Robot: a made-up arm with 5 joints.
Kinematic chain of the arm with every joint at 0, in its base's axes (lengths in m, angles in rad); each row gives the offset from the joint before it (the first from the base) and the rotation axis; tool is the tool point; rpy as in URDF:
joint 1: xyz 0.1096 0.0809 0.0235 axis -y
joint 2: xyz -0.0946 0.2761 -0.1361 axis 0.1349 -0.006 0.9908
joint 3: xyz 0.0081 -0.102 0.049 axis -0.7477 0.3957 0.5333
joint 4: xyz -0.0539 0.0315 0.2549 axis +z
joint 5: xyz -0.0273 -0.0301 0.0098 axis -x
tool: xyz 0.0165 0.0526 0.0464 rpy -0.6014 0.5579 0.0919
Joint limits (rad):
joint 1: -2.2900..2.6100
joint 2: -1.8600..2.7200
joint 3: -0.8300..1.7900
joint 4: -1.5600..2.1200
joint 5: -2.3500..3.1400
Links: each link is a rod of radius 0.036 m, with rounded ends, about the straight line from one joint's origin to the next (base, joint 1, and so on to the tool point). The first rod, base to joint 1, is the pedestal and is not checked.
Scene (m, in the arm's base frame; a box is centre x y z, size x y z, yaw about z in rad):
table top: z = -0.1
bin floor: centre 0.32 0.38 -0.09 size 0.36 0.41 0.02 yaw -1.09
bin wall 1: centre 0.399 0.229 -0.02 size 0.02 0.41 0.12 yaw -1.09
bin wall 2: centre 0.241 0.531 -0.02 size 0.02 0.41 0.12 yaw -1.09
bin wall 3: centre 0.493 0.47 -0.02 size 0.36 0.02 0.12 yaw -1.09
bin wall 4: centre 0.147 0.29 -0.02 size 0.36 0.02 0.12 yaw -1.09
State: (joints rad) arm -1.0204 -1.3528 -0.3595 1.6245 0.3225
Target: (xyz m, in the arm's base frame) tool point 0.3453 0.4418 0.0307
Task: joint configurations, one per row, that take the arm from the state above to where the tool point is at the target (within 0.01 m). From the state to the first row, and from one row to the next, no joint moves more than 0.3 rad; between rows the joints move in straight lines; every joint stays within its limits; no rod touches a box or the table.
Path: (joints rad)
1: -1.2494 -1.3789 -0.2113 1.6277 0.2379
2: -1.4783 -1.4050 -0.0631 1.6308 0.1533
3: -1.7073 -1.4312 0.0851 1.6340 0.0688
4: -1.9363 -1.4573 0.2334 1.6372 -0.0158

